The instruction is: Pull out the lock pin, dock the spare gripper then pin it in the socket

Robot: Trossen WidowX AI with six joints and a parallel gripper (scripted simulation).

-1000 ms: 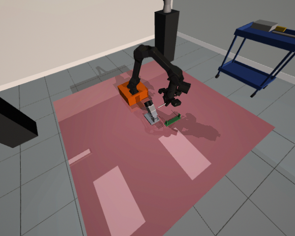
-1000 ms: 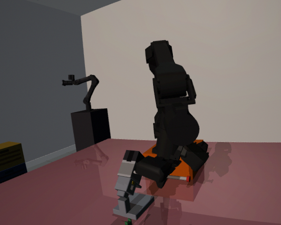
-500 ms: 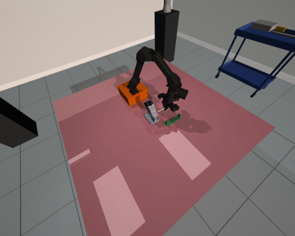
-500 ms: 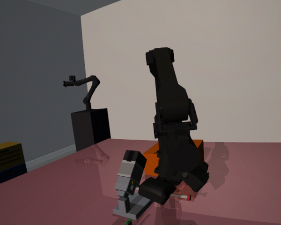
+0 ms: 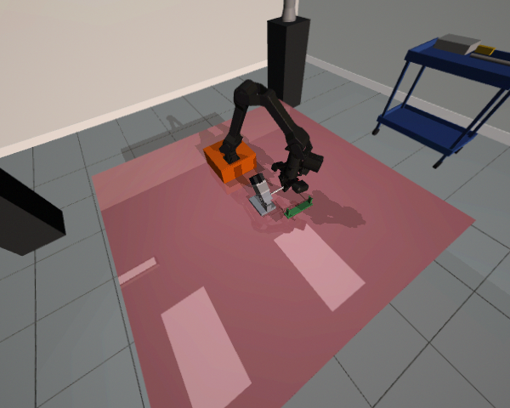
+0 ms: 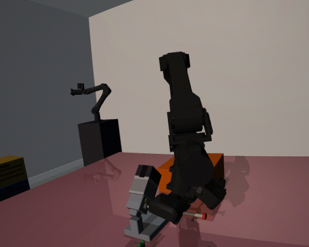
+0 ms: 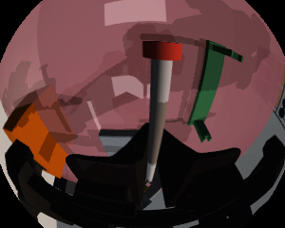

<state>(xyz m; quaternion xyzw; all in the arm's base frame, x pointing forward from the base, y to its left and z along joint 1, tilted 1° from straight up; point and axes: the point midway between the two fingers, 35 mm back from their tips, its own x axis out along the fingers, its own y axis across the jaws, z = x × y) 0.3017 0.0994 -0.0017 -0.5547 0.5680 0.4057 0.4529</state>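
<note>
My gripper tip is now 2 cm past the grey mount and 10 cm to the left of it. From my gripper tip the other things lie so: spare gripper 4 cm behind, 10 cm to the right, 6 cm above; then green tray 9 cm ahead, 1 cm to the left, 3 cm below.
</note>
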